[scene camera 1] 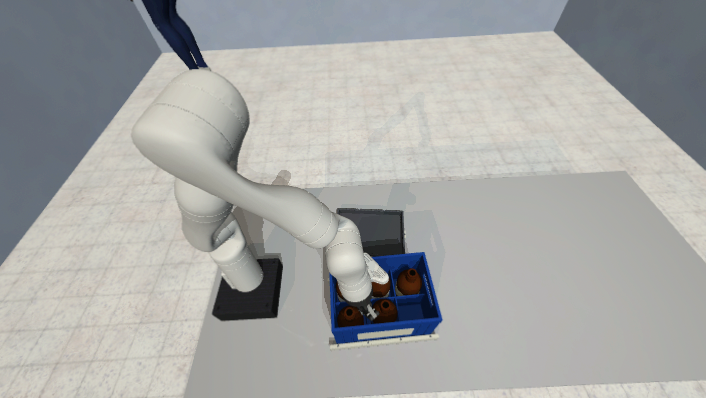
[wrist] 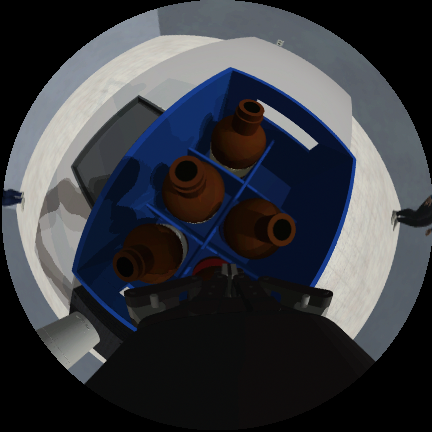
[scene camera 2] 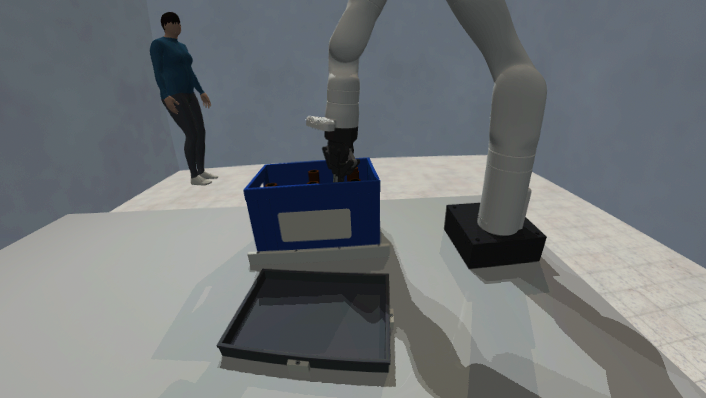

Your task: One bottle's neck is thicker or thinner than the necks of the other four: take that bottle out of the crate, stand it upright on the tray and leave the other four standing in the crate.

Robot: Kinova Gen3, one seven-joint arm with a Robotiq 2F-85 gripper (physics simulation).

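Frame: origin at the arm's base, x right, y up, z back, level; centimetres.
Seen in the pictures: gripper, between the fingertips: (scene camera 1: 363, 311) (wrist: 227, 271); arm's base, origin of its link: (scene camera 1: 248, 277) (wrist: 85, 327) (scene camera 2: 497, 224).
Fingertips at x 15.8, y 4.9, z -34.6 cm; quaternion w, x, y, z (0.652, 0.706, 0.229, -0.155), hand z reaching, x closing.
Note:
Pixels of each thing's middle, then the offset from my fingertips to it. "*": a spot on its surface instead.
- blue crate, middle of its body: (wrist: 224, 213) (scene camera 2: 317, 206) (scene camera 1: 380, 299) dx -3.4, dy -2.7, dz -5.3 cm
- fifth bottle, middle of its body: (wrist: 216, 293) (scene camera 1: 350, 320) dx +1.3, dy -2.9, dz +3.9 cm
- dark tray, a spot on its surface: (scene camera 2: 310, 325) (wrist: 114, 143) * dx -32.2, dy -11.0, dz -6.5 cm
- crate's sixth compartment, a spot on its surface: (wrist: 270, 185) (scene camera 1: 415, 320) * dx +1.5, dy -10.7, dz -15.6 cm
The blue crate (scene camera 1: 425, 327) (scene camera 2: 312, 199) (wrist: 185, 110) holds five upright brown bottles. In the wrist view, one bottle (wrist: 240, 142) is at the top, one (wrist: 200, 200) in the middle, one (wrist: 247, 227) right of it, one (wrist: 157, 250) at lower left. The fifth bottle (wrist: 210, 266) is mostly hidden by the gripper, its neck out of sight. I cannot surely tell which neck differs. My gripper (scene camera 1: 371, 314) (scene camera 2: 339, 178) (wrist: 227, 271) is shut and empty, low over the crate between the two bottles of the row away from the tray. The dark tray (scene camera 1: 377, 227) (scene camera 2: 310, 325) (wrist: 112, 150) is empty.
The crate's sixth compartment (scene camera 1: 416, 310) (wrist: 270, 185) has no bottle. Blue dividers separate the compartments. A pale strip (scene camera 1: 385, 342) (scene camera 2: 320, 256) runs along the crate's foot. The arm's black base (scene camera 1: 270, 300) (scene camera 2: 475, 250) stands beside the crate. A person (scene camera 2: 172, 65) stands beyond the table.

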